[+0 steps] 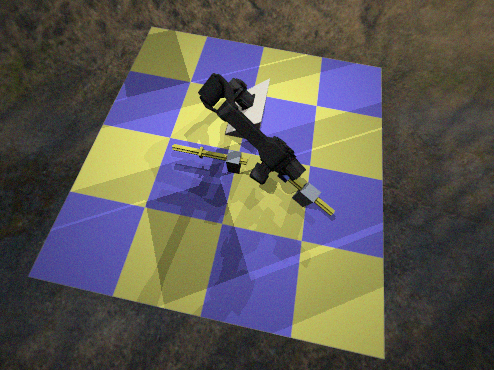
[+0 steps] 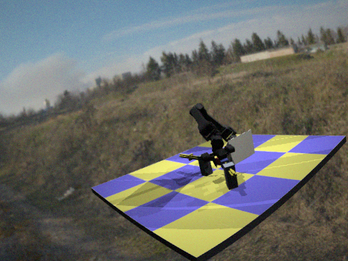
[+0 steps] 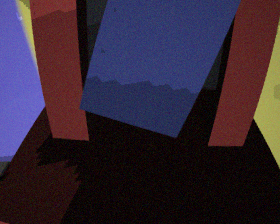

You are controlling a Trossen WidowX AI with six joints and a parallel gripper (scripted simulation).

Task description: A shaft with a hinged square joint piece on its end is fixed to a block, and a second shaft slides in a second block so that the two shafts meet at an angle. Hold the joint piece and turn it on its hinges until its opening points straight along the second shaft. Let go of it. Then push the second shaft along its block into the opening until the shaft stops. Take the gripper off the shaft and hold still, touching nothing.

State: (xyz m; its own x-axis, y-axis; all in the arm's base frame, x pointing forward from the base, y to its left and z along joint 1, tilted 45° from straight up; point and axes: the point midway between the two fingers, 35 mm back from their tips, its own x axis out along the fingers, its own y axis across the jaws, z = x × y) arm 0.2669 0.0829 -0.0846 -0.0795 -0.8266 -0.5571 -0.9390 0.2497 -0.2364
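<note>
Now: the red joint piece 1 cm ahead of my gripper tip, 3 cm to the left of it and 4 cm above it.
</note>
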